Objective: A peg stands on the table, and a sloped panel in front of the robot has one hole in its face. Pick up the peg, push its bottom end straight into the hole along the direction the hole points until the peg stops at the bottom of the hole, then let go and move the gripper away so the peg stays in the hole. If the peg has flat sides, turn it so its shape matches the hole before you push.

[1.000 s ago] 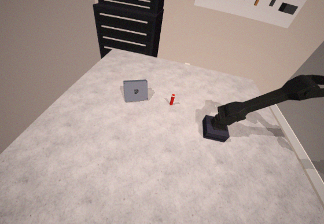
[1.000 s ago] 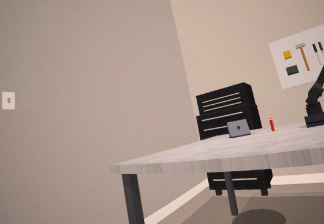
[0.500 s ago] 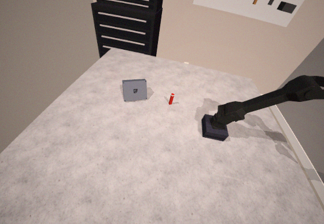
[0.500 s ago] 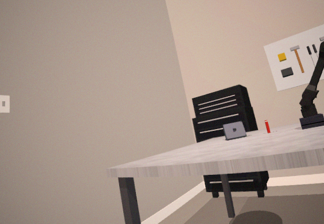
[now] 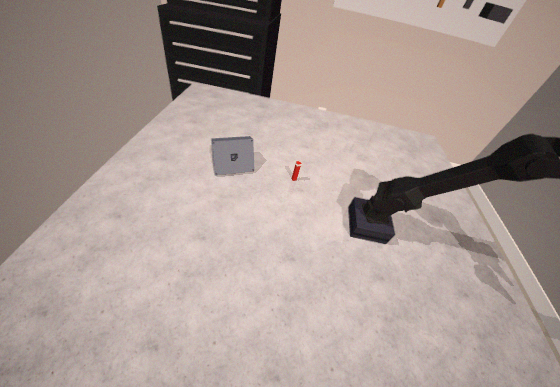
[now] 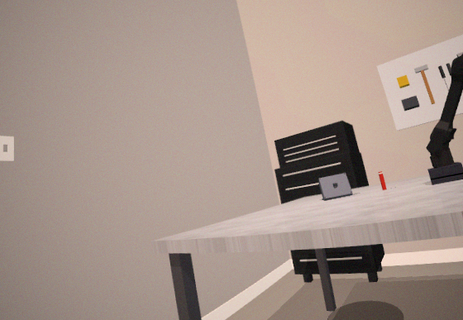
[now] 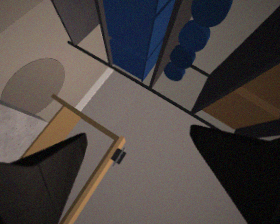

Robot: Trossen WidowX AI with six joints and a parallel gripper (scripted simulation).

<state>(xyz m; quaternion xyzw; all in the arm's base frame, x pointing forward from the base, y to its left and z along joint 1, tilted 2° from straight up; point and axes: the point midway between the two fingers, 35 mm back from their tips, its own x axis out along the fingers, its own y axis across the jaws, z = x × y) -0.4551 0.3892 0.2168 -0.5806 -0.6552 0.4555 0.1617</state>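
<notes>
Now: gripper tip 670 mm short of the red peg, 580 mm to the left of it and 220 mm above it. The rest, counted from my gripper tip: grey sloped panel: 890 mm ahead, 630 mm to the right, 230 mm below.
</notes>
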